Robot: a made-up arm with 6 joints.
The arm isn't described. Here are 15 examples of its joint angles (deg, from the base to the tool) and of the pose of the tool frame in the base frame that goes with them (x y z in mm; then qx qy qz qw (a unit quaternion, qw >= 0)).
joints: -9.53 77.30 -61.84 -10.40 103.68 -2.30
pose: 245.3 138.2 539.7 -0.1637 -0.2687 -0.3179 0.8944
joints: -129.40 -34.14 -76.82 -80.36 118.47 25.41
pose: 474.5 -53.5 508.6 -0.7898 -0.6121 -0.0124 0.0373
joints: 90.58 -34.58 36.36 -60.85 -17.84 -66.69
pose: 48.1 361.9 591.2 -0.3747 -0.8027 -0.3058 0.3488
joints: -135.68 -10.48 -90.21 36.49 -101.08 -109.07
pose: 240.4 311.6 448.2 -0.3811 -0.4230 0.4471 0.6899
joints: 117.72 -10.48 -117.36 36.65 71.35 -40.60
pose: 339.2 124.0 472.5 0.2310 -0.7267 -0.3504 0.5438
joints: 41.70 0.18 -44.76 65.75 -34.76 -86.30
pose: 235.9 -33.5 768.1 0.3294 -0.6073 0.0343 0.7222
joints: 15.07 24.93 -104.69 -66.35 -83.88 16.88
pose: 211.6 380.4 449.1 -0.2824 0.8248 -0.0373 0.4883
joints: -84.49 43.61 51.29 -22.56 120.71 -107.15
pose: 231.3 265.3 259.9 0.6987 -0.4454 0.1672 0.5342
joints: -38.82 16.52 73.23 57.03 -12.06 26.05
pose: 300.3 527.9 555.9 -0.1989 0.1305 -0.1939 0.9517
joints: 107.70 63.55 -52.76 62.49 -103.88 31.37
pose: 217.7 -39.1 127.9 -0.5684 0.6207 0.1621 0.5151
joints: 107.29 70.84 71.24 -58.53 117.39 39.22
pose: 267.0 -66.1 480.9 -0.2323 0.8942 0.1848 0.3352
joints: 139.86 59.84 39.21 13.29 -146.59 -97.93
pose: 246.2 -171.6 249.6 -0.1094 -0.6471 0.7492 0.0895
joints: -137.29 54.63 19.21 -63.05 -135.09 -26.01
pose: 281.6 56.3 291.7 0.1193 0.1954 -0.9597 0.1629
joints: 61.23 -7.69 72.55 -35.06 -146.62 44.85
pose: 80.1 364.6 750.2 0.3834 -0.4788 0.6681 0.4212
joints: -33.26 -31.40 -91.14 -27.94 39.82 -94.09
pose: 222.1 100.4 240.0 0.0862 0.9940 -0.0642 0.0178
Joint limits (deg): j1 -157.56..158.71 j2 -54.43..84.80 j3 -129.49..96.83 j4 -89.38..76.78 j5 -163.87..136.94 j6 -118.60..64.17
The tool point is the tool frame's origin. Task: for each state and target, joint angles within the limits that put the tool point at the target. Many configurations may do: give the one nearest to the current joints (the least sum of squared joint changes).
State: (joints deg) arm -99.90 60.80 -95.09 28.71 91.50 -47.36
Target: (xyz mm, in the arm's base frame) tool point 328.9 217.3 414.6
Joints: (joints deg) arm -107.54 41.78 -117.88 8.06 105.33 -50.41
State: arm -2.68 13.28 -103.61 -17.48 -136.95 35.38
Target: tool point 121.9 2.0 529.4
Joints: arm 3.11 34.96 -56.99 16.63 -125.95 49.96
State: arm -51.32 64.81 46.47 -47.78 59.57 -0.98
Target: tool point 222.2 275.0 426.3
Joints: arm -62.97 56.23 49.95 -65.07 78.31 16.08
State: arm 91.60 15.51 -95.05 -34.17 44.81 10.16
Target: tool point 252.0 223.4 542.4
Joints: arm 68.54 -0.14 -109.99 -14.87 42.60 4.87
